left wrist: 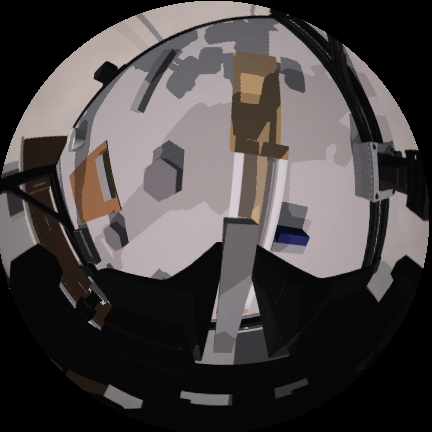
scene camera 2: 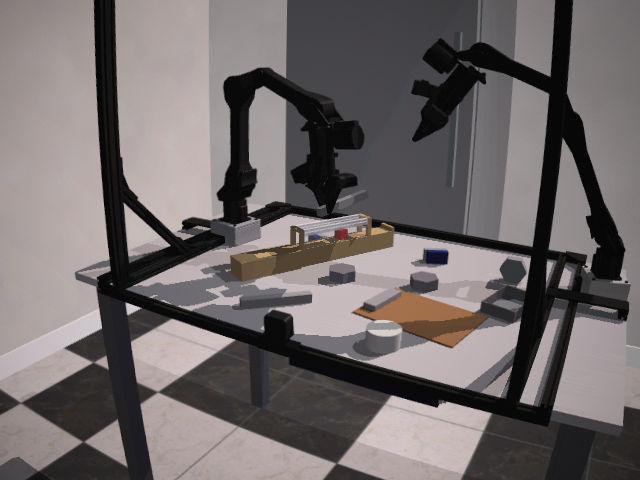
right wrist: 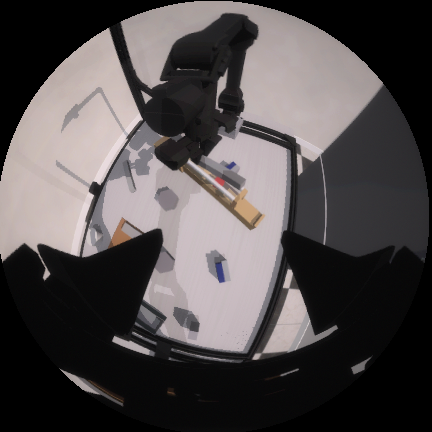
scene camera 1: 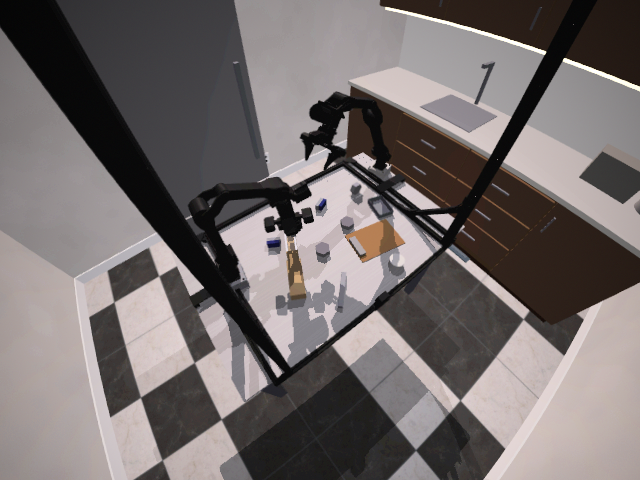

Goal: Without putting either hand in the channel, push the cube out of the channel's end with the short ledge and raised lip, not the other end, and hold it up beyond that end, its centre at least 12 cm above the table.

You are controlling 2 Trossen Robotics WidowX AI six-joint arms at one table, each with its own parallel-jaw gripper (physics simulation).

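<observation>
The wooden channel (scene camera 1: 296, 289) (scene camera 2: 268, 267) (left wrist: 255, 65) (right wrist: 248, 212) lies on the table, with clear rails over its middle. Its end with the short ledge and raised lip (scene camera 2: 386, 227) (right wrist: 258, 220) is at the right in scene camera 2. The red cube (scene camera 2: 341, 234) (right wrist: 219, 182) sits inside the channel, under the rails. My left gripper (scene camera 2: 330, 208) (left wrist: 234, 248) is shut on a grey bar (scene camera 2: 354, 198) (left wrist: 237, 275) (right wrist: 233, 176), held above the channel and roughly along it. My right gripper (scene camera 1: 316, 163) (scene camera 2: 415, 139) (right wrist: 223, 236) is open and empty, high above the table.
Blue blocks (scene camera 1: 273, 243) (scene camera 1: 321, 204) stand on either side of the channel's lip end. Hexagonal blocks (scene camera 2: 341, 272) (scene camera 2: 423, 282), a second grey bar (scene camera 2: 276, 299), an orange mat (scene camera 2: 439, 328), a white cylinder (scene camera 2: 383, 338) and a grey tray (scene camera 2: 502, 308) are on the table.
</observation>
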